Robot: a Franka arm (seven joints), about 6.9 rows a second.
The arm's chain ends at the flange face. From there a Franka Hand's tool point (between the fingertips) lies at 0.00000 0.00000 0.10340 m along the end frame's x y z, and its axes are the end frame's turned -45 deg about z.
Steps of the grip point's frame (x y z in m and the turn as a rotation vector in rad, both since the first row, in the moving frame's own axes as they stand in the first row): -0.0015 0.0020 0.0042 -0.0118 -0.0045 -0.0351; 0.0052 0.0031 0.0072 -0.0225 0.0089 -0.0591; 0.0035 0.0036 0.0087 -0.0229 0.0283 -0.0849; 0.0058 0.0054 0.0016 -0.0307 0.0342 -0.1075; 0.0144 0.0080 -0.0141 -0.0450 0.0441 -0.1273; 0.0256 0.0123 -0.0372 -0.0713 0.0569 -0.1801; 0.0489 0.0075 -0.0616 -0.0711 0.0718 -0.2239
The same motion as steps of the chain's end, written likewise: -0.0002 0.0013 0.0042 -0.0115 0.0052 -0.0351; 0.0035 -0.0024 0.0072 -0.0096 0.0222 -0.0591; 0.0013 0.0006 0.0088 0.0038 0.0362 -0.0849; 0.0032 0.0002 0.0017 0.0025 0.0459 -0.1075; 0.0093 -0.0042 -0.0139 -0.0006 0.0630 -0.1273; 0.0174 -0.0096 -0.0368 -0.0102 0.0907 -0.1801; 0.0295 -0.0281 -0.0611 0.0005 0.1010 -0.2239
